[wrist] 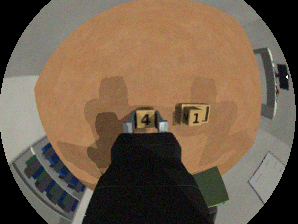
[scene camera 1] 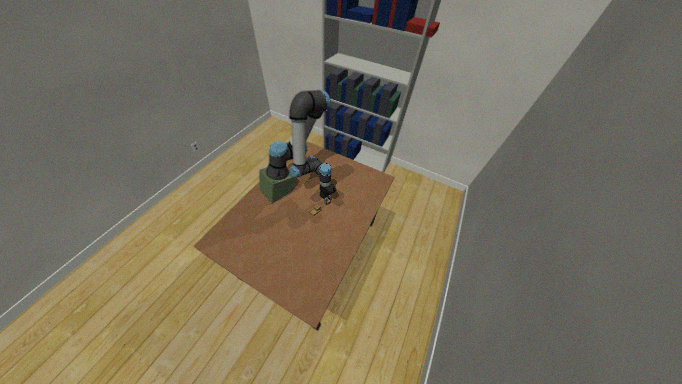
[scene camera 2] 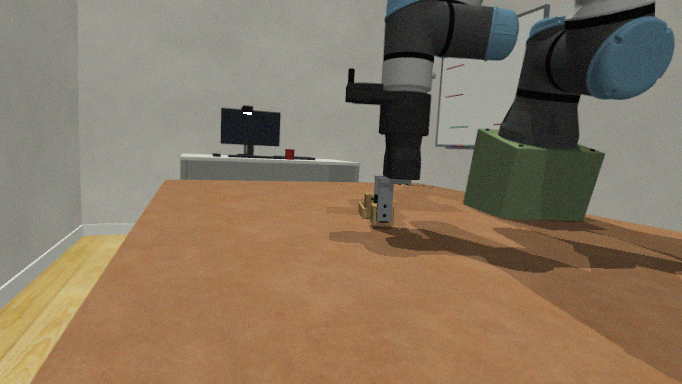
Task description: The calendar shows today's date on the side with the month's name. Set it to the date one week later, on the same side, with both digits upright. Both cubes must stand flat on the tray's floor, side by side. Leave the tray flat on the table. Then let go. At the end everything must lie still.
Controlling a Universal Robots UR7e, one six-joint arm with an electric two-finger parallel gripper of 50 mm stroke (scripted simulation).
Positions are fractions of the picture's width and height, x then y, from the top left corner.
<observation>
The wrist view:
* my gripper: 0.49, 0.52
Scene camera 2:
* my gripper: 0.56, 0.57
</observation>
